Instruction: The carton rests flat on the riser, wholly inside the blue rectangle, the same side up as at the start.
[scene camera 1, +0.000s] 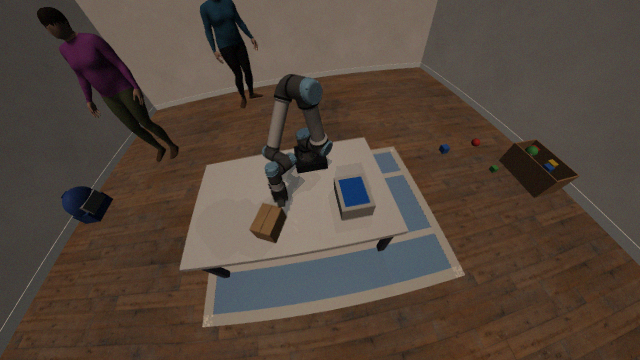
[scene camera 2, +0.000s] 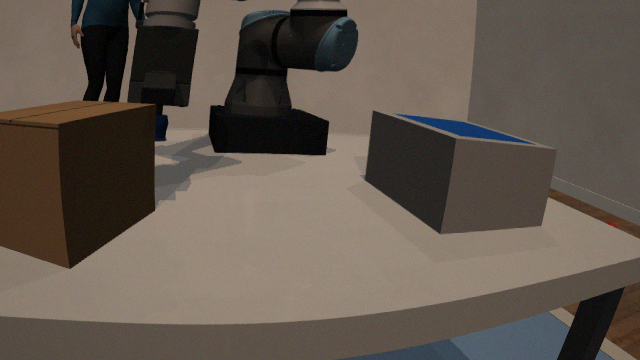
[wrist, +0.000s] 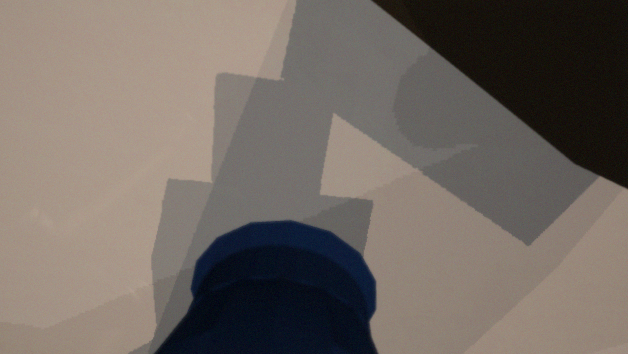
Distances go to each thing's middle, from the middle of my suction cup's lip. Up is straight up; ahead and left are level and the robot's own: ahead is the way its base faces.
Scene:
The brown carton (scene camera 2: 84, 170) is 130 mm ahead of my suction cup, 90 mm to the right of it and 20 mm below it. The rest, counted from my suction cup: grey riser (scene camera 2: 455, 176) (450 mm to the left, 40 mm ahead, 30 mm below).

